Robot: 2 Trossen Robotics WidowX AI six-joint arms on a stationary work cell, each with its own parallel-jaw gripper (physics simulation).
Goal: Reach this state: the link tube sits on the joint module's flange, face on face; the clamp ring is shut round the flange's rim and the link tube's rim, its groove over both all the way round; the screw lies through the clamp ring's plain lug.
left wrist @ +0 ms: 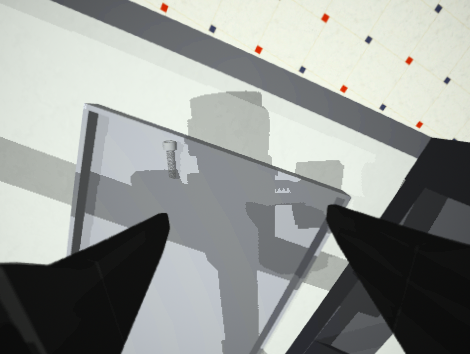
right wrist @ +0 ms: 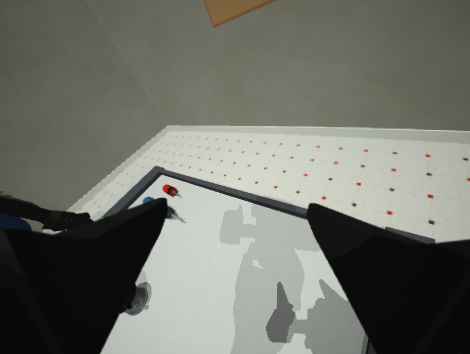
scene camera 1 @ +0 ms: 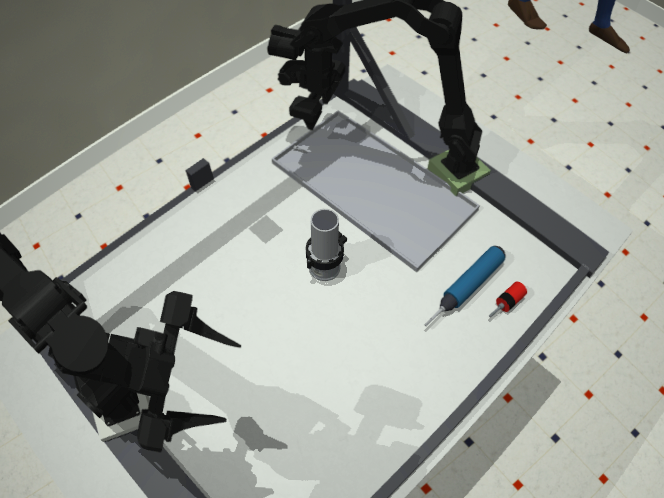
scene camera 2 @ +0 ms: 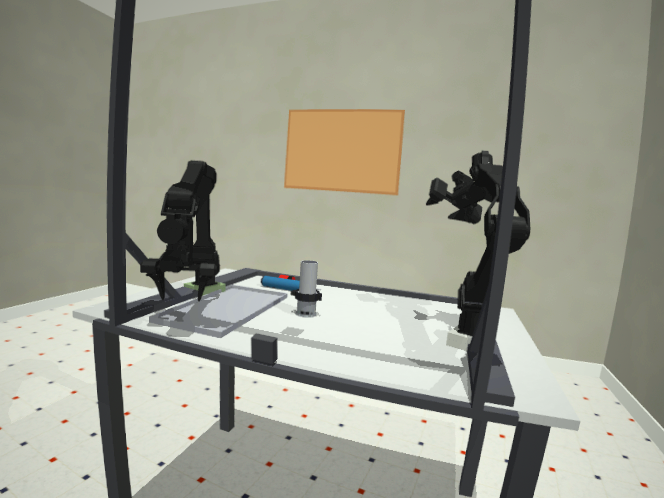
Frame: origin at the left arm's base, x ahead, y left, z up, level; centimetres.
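Where they show: left gripper, fingertip midpoint: point(left wrist: 247, 216) point(scene camera 1: 318, 116) point(scene camera 2: 181, 300); right gripper, fingertip midpoint: point(right wrist: 239, 207) point(scene camera 1: 233, 383) point(scene camera 2: 437, 210); left arm's base at its link origin: point(scene camera 1: 460, 164); right arm's base at its link origin: point(scene camera 1: 119, 404) point(scene camera 2: 472, 332).
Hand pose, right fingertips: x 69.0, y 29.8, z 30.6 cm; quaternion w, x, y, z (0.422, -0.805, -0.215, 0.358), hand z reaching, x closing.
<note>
Things, the pixels of their centre, and the offset from my right fingertips.
- grey link tube at the middle of its body: point(scene camera 1: 324, 236) point(scene camera 2: 308, 279) dy -25.4, dx -30.0, dz -22.9 cm
- joint module at the middle of its body: point(scene camera 1: 324, 258) point(scene camera 2: 306, 303) point(right wrist: 128, 298) dy -25.4, dx -30.0, dz -30.5 cm
- black clamp ring at the middle of its body: point(scene camera 1: 325, 249) point(scene camera 2: 306, 294) point(right wrist: 119, 295) dy -25.5, dx -30.2, dz -27.6 cm
- screw at the middle of its body: point(left wrist: 170, 160) dy -54.6, dx -42.4, dz -32.8 cm
- grey tray at the middle of its body: point(left wrist: 166, 326) point(scene camera 1: 373, 183) point(scene camera 2: 227, 305) dy -37.3, dx -50.7, dz -32.8 cm
- blue-handled tool at the middle of its body: point(scene camera 1: 464, 286) point(scene camera 2: 290, 285) point(right wrist: 162, 209) dy -5.7, dx -49.7, dz -31.6 cm
- short red-handled tool at the middle of its body: point(scene camera 1: 505, 302) point(right wrist: 172, 191) dy +1.6, dx -54.5, dz -31.9 cm
- small black block at the middle of its body: point(scene camera 2: 264, 348) point(scene camera 1: 199, 174) dy -58.8, dx -19.1, dz -30.5 cm
The grey link tube point(scene camera 1: 325, 238) point(scene camera 2: 308, 277) stands upright above the joint module point(scene camera 1: 323, 274) point(scene camera 2: 306, 307). The black clamp ring point(scene camera 1: 325, 262) point(scene camera 2: 308, 296) surrounds their junction; its groove fit and the rim contact cannot be made out. The screw point(left wrist: 171, 160) lies in the grey tray point(scene camera 1: 429, 235) point(scene camera 2: 235, 310) point(left wrist: 180, 300), near a short end, outside the clamp ring. My left gripper point(scene camera 2: 181, 298) point(left wrist: 247, 216) is open and empty above that end of the tray, with the screw beyond its fingertips. My right gripper point(scene camera 1: 232, 383) point(scene camera 2: 438, 211) point(right wrist: 239, 207) is open and empty, high above the table's other side.
A blue-handled tool point(scene camera 1: 477, 274) point(scene camera 2: 279, 283) and a short red-handled tool point(scene camera 1: 514, 294) point(right wrist: 170, 190) lie beyond the tray, at the right of scene camera 1. Dark frame rails edge the table. A small black block point(scene camera 1: 200, 174) point(scene camera 2: 264, 349) sits on one rail. Frame posts rise at the corners.
</note>
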